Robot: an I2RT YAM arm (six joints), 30 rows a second.
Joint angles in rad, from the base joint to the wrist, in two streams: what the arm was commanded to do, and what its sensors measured. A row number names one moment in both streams.
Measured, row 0:
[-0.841 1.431 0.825 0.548 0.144 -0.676]
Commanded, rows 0 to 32:
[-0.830 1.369 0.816 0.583 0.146 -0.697]
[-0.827 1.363 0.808 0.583 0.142 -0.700]
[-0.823 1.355 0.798 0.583 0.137 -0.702]
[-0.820 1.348 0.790 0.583 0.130 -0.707]
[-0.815 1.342 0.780 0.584 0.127 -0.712]
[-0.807 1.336 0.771 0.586 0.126 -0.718]
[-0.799 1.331 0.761 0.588 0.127 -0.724]
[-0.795 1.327 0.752 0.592 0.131 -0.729]
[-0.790 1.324 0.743 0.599 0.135 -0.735]
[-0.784 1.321 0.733 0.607 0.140 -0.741]
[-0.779 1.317 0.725 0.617 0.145 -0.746]
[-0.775 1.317 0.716 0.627 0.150 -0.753]
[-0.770 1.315 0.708 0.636 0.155 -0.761]
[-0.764 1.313 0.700 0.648 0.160 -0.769]
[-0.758 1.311 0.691 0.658 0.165 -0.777]
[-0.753 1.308 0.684 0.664 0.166 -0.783]
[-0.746 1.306 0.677 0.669 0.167 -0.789]
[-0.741 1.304 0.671 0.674 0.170 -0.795]
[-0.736 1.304 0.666 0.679 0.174 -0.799]
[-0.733 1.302 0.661 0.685 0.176 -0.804]
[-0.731 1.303 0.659 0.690 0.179 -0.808]
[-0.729 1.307 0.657 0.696 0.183 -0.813]
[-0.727 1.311 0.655 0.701 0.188 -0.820]
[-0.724 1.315 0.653 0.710 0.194 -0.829]
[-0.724 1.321 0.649 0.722 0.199 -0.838]
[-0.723 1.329 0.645 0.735 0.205 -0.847]
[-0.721 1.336 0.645 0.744 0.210 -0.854]
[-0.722 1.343 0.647 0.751 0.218 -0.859]
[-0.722 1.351 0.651 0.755 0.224 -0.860]
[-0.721 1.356 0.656 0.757 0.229 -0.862]
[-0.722 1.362 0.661 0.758 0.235 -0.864]
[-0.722 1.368 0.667 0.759 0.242 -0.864]
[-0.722 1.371 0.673 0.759 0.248 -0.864]
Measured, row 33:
[-0.759 1.362 0.671 0.732 0.239 -0.828]
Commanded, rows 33 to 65:
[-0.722 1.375 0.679 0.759 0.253 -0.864]
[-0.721 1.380 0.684 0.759 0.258 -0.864]
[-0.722 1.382 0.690 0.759 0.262 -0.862]
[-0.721 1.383 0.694 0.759 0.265 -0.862]
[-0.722 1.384 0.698 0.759 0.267 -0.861]
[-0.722 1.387 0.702 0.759 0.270 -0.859]
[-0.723 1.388 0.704 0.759 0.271 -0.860]
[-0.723 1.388 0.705 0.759 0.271 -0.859]
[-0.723 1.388 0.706 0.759 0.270 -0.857]
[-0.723 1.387 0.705 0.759 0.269 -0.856]
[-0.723 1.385 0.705 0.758 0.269 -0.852]
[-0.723 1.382 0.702 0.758 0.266 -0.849]
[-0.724 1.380 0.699 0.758 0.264 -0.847]
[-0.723 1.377 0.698 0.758 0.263 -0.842]
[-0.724 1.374 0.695 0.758 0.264 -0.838]
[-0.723 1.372 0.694 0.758 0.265 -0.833]
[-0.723 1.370 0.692 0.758 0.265 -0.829]
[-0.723 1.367 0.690 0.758 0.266 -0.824]
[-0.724 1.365 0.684 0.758 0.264 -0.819]
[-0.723 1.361 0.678 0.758 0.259 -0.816]
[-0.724 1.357 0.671 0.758 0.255 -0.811]
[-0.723 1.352 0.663 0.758 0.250 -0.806]
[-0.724 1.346 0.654 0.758 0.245 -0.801]
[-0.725 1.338 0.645 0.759 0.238 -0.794]
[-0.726 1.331 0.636 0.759 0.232 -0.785]
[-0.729 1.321 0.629 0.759 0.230 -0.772]
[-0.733 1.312 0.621 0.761 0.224 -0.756]
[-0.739 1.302 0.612 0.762 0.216 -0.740]
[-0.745 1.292 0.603 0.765 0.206 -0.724]
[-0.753 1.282 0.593 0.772 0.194 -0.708]
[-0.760 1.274 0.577 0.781 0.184 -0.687]
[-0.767 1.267 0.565 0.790 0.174 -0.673]
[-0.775 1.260 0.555 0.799 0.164 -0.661]
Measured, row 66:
[-0.747 1.305 0.597 0.751 0.221 -0.751]
